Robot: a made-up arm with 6 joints.
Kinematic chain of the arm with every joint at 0, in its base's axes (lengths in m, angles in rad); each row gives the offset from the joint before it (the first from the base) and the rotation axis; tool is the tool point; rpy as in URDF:
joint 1: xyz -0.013 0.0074 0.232 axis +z
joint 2: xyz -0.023 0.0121 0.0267 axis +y
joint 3: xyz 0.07 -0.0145 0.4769 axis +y
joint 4: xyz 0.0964 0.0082 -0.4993 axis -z
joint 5: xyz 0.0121 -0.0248 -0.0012 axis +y
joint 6: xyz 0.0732 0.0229 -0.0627 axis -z
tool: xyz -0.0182 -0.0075 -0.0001 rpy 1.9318 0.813 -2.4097
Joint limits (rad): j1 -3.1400..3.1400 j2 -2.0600..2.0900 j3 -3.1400..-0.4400 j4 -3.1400..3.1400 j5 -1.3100..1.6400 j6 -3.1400..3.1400
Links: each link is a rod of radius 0.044 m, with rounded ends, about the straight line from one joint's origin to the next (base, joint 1, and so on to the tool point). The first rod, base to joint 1, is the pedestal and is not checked.
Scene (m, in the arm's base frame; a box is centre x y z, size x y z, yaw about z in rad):
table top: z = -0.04
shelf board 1: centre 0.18 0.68 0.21 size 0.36 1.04 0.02 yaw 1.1
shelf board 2: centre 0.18 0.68 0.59 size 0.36 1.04 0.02 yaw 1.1
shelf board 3: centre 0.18 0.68 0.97 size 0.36 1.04 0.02 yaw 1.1
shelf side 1: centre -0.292 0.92 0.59 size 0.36 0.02 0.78 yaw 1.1
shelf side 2: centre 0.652 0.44 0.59 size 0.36 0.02 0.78 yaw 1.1
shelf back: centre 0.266 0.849 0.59 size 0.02 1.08 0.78 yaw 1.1
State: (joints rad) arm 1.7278 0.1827 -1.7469 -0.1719 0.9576 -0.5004
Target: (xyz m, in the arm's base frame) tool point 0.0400 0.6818 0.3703
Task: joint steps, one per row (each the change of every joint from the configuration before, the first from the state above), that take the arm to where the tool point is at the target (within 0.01 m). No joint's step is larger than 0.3 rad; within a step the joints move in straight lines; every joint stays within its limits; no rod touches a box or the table.
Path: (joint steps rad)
1: 0.1053 -0.1610 0.1757 0.0095 0.0476 0.0150
2: 0.1053 -0.1610 0.1756 0.0094 0.0476 0.0149
3: -0.0569 0.0032 0.2558 0.0121 0.0548 0.0083
4: -0.0569 0.0032 0.2558 0.0121 0.0548 0.0083
5: -0.0569 0.0032 0.2558 0.0121 0.0548 0.0083
6: -0.1279 0.2133 -0.2568 -0.0185 -0.0714 -0.0191
7: -0.1279 0.2133 -0.2568 -0.0184 -0.0713 -0.0190

